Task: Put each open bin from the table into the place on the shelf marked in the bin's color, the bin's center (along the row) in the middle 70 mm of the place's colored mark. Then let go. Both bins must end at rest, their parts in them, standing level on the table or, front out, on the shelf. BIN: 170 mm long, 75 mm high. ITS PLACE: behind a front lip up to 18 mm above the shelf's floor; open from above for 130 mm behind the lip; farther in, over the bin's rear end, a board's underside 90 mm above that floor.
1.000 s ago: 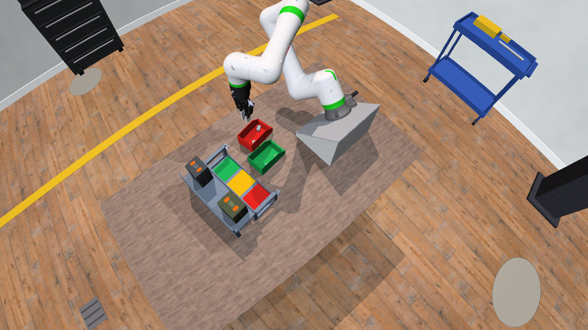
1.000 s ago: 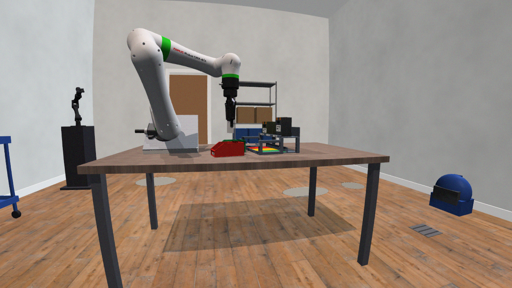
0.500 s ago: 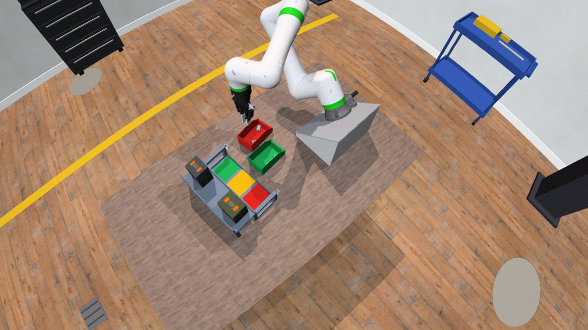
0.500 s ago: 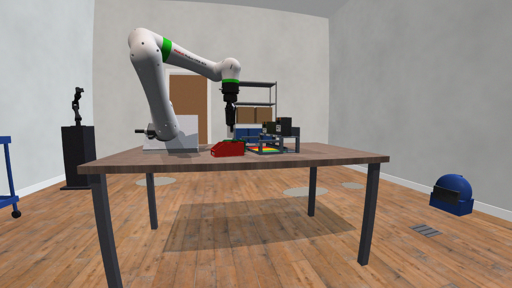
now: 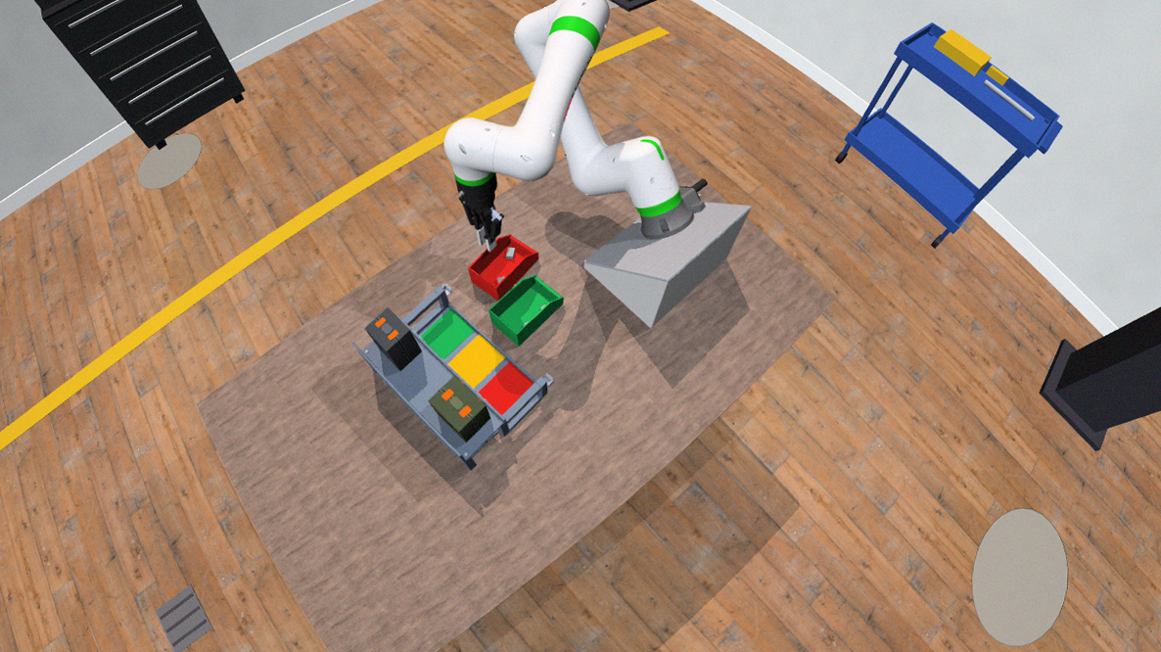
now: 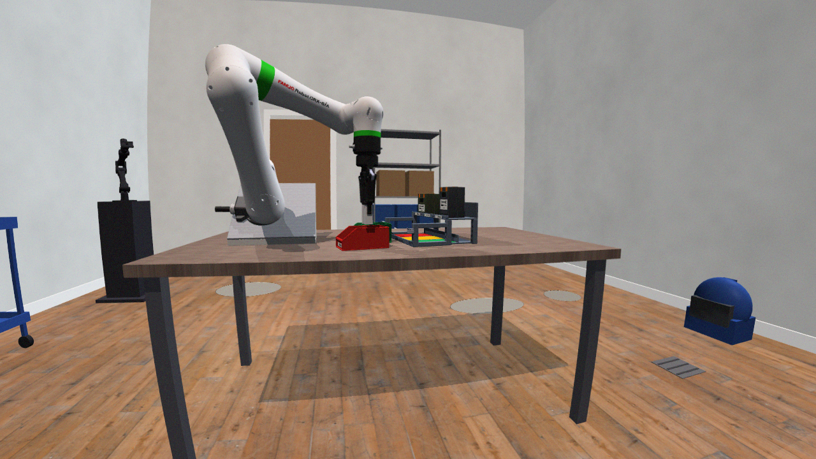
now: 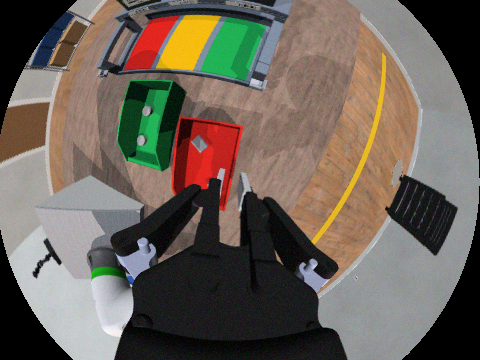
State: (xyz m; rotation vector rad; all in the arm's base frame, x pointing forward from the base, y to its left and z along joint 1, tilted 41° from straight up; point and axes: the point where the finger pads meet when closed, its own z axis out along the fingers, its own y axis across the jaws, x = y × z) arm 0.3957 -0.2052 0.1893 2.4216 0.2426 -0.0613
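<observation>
Now: hand 80 mm above the red bin, 50 mm to the right of it and 10 mm past it. Round my hand: green bin: 190 mm to the left, 80 mm below, 30 mm ahead.
</observation>
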